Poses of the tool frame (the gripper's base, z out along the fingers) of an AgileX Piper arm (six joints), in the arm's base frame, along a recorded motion.
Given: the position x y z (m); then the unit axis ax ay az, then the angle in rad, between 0 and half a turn.
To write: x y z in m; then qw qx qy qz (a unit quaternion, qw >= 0). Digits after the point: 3 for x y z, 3 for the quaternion.
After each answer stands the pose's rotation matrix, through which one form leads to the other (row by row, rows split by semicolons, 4 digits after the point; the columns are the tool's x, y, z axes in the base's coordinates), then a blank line. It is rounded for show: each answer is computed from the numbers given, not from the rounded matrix.
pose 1, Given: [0.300 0.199 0.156 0.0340 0.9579 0.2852 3.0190]
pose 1, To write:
[0.300 0.199 0.156 0.061 0.034 0.956 0.285]
-0.9902 0.0300 0.1365; 0.0998 0.8356 0.5401; -0.0978 0.5485 -0.8304

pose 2, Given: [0.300 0.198 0.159 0.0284 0.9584 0.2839 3.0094]
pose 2, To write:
[0.300 0.198 0.159 0.066 0.028 0.956 0.283]
-0.9897 0.0168 0.1424; 0.0916 0.8379 0.5381; -0.1103 0.5456 -0.8308

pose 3, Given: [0.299 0.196 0.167 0.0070 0.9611 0.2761 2.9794]
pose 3, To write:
[0.299 0.196 0.167 0.081 0.007 0.958 0.275]
-0.9868 -0.0312 0.1590; 0.0580 0.8484 0.5261; -0.1514 0.5284 -0.8354

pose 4, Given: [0.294 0.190 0.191 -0.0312 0.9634 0.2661 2.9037]
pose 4, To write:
[0.294 0.190 0.191 0.119 -0.031 0.957 0.264]
-0.9699 -0.1220 0.2107; 0.0034 0.8584 0.5129; -0.2434 0.4982 -0.8322

